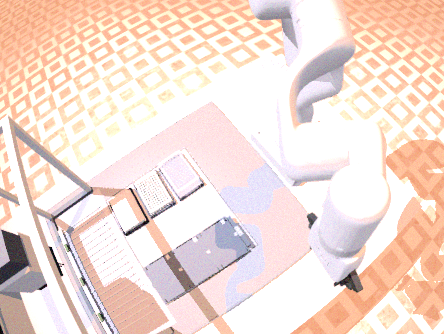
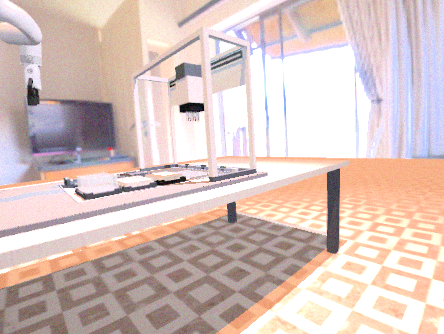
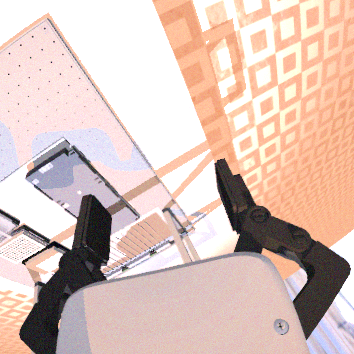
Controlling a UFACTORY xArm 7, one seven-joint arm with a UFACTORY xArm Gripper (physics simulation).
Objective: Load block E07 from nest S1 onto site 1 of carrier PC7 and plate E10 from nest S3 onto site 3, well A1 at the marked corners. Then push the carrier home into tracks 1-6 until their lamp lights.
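Places are measured from the arm's base along level axes (x left, y ahead, z down), in millimetres.
Where they show: gripper, fingertip midpoint: (image 1: 328, 263) (image 2: 34, 104) (image 3: 157, 189).
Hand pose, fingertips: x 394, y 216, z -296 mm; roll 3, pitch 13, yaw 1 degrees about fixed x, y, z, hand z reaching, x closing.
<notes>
After its pixels a point has its place.
My gripper (image 1: 332, 252) {z -297, x 394, y 216 mm} (image 2: 33, 96) {z -297, x 394, y 216 mm} (image 3: 157, 189) {z -297, x 394, y 216 mm} is open and empty, high up and off to the side of the labware. A tall pale block (image 1: 181, 175) (image 2: 97, 183), a white plate with wells (image 1: 154, 194) {z 14, x -41, y 499 mm} (image 2: 136, 182) {z 14, x -115, y 498 mm} (image 3: 24, 246) {z 14, x -34, y 504 mm} and a third plate (image 1: 128, 212) {z 11, x -23, y 605 mm} (image 2: 167, 176) {z 12, x -98, y 602 mm} with a dark base stand in a row of nests. Their labels are not readable. The grey carrier (image 1: 202, 257) {z 26, x 211, y 446 mm} (image 3: 67, 182) {z 26, x 197, y 381 mm} lies flat beside them, with no labware on it. The striped track deck (image 1: 107, 245) {z 36, x 41, y 727 mm} (image 3: 145, 234) {z 37, x 278, y 726 mm} is beyond the carrier's far end. Whether a lamp is lit cannot be told.
A white gantry frame (image 1: 30, 200) {z -432, x 58, y 680 mm} (image 2: 209, 120) {z -156, x -189, y 719 mm} stands over the deck's far side. A pipetting head (image 1: 20, 265) {z -384, x 150, y 772 mm} (image 2: 190, 90) {z -305, x 68, y 790 mm} with thin tips hangs inside it. The pink perforated board (image 1: 200, 130) {z 37, x -201, y 260 mm} (image 3: 35, 80) {z 37, x 269, y 156 mm} lies under the labware on the white table (image 2: 300, 172) {z 50, x -237, y 1084 mm}.
</notes>
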